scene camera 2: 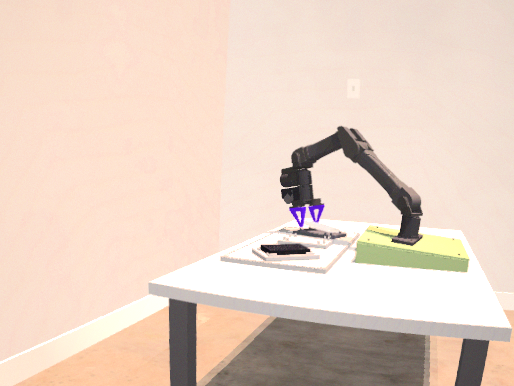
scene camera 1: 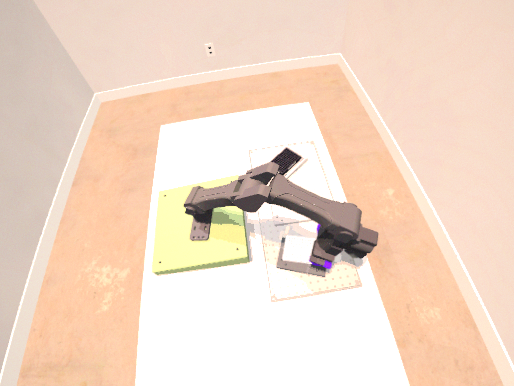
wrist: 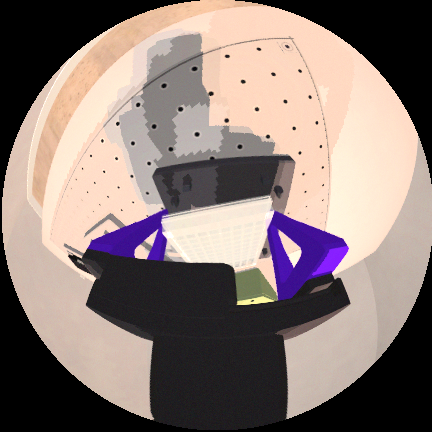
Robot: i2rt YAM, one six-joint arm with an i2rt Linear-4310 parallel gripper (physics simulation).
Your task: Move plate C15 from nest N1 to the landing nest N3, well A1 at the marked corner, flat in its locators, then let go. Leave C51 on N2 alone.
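My gripper (scene camera 1: 320,246) (scene camera 2: 308,223) (wrist: 217,214) is shut on a pale, translucent well plate (scene camera 1: 298,248) (wrist: 215,236), its purple fingers at the two sides. The plate is at a dark grey nest (scene camera 1: 300,268) (scene camera 2: 320,233) (wrist: 225,182); the nest's far part shows beyond the plate's edge in the wrist view. The plate's edge looks slightly turned against the nest, and I cannot tell whether it touches the locators. A black well plate (scene camera 1: 286,160) (scene camera 2: 285,249) sits on a light nest (scene camera 1: 300,166) (scene camera 2: 287,257), away from the gripper. Labels and well A1 cannot be read.
A pale perforated board (scene camera 1: 300,290) (scene camera 2: 235,258) (wrist: 257,95) lies under the nests. Another light nest (scene camera 2: 295,243) with small pins stands between the black plate and the dark nest. The arm's base stands on a yellow-green block (scene camera 1: 175,250) (scene camera 2: 410,261) beside the board.
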